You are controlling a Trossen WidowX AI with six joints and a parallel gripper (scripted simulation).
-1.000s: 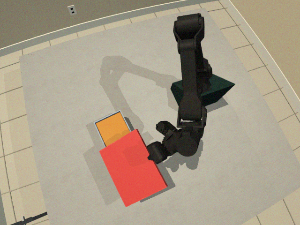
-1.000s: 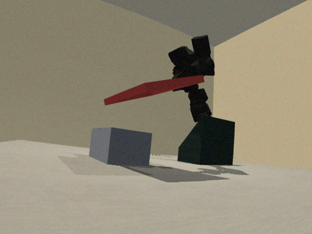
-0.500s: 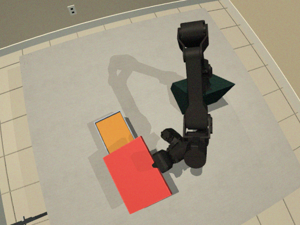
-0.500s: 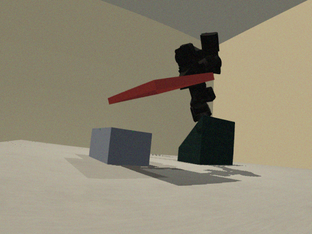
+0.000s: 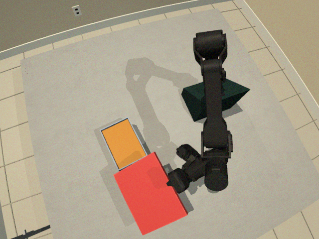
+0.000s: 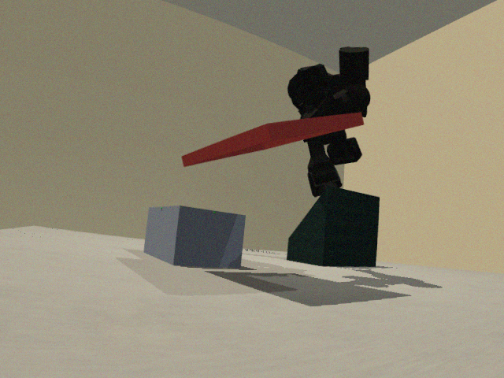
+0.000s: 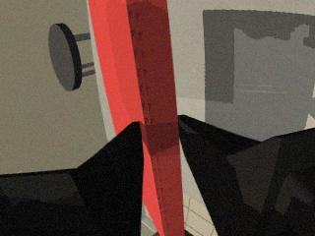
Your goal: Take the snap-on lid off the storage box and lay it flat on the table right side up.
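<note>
Right now my gripper tip is 7 cm short of the red lid, 3 cm above it and 1 cm to the right of it. Round my gripper tip: grey-blue storage box: 22 cm to the right, 18 cm below, 9 cm ahead.
</note>
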